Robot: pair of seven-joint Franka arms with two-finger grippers.
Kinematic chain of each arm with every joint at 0, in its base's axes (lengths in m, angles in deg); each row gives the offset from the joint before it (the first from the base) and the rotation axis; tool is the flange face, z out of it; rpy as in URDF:
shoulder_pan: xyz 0 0 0.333 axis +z
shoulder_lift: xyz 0 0 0 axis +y
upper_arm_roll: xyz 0 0 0.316 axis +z
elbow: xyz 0.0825 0 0 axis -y
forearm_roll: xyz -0.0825 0 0.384 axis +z
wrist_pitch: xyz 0 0 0 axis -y
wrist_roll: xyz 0.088 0 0 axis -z
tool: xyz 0 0 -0.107 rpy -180 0 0
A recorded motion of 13 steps. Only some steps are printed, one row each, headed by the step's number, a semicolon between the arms.
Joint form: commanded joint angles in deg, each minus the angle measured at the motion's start. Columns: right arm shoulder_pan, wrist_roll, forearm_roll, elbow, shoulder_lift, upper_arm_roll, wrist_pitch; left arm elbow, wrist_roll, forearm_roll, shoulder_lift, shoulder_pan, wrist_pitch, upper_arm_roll.
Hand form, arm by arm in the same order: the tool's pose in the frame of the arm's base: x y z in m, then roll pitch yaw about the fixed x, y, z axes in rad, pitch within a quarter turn. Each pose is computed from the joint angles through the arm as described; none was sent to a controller.
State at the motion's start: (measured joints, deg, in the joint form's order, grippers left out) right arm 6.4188 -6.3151 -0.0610 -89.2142 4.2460 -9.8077 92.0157; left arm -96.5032 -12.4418 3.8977 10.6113 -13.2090 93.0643 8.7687
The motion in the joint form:
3: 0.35 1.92 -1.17 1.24 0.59 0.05 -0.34; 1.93 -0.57 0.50 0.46 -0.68 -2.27 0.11
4: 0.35 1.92 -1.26 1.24 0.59 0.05 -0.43; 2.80 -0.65 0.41 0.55 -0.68 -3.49 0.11
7: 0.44 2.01 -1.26 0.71 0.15 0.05 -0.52; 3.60 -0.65 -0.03 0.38 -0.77 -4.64 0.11
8: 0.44 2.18 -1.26 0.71 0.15 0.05 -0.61; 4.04 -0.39 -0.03 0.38 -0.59 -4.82 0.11
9: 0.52 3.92 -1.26 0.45 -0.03 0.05 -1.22; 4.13 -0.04 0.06 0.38 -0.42 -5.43 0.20
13: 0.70 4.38 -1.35 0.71 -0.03 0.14 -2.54; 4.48 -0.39 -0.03 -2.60 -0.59 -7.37 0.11
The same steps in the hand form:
3: 0.5813 -0.0285 0.5965 3.1074 0.0213 0.0255; 0.5890 -0.0495 0.4790 -2.9788 0.2262 0.1482
4: 0.5811 -0.0286 0.5964 3.1059 0.0230 0.0255; 0.5887 -0.0497 0.4837 -2.9775 0.2335 0.1520
7: 0.5785 -0.0280 0.5963 3.1074 0.0261 0.0253; 0.5876 -0.0513 0.4905 -2.9843 0.2382 0.1523
8: 0.5784 -0.0280 0.5961 3.1075 0.0275 0.0223; 0.5884 -0.0496 0.4937 -2.9864 0.2345 0.1506
9: 0.5762 -0.0273 0.5949 3.1077 0.0385 -0.0071; 0.5874 -0.0467 0.4939 -2.9837 0.2437 0.1505
13: 0.5740 -0.0247 0.5951 3.1065 0.0568 -0.0111; 0.5748 -0.0468 0.5246 -2.9973 0.2219 0.1520

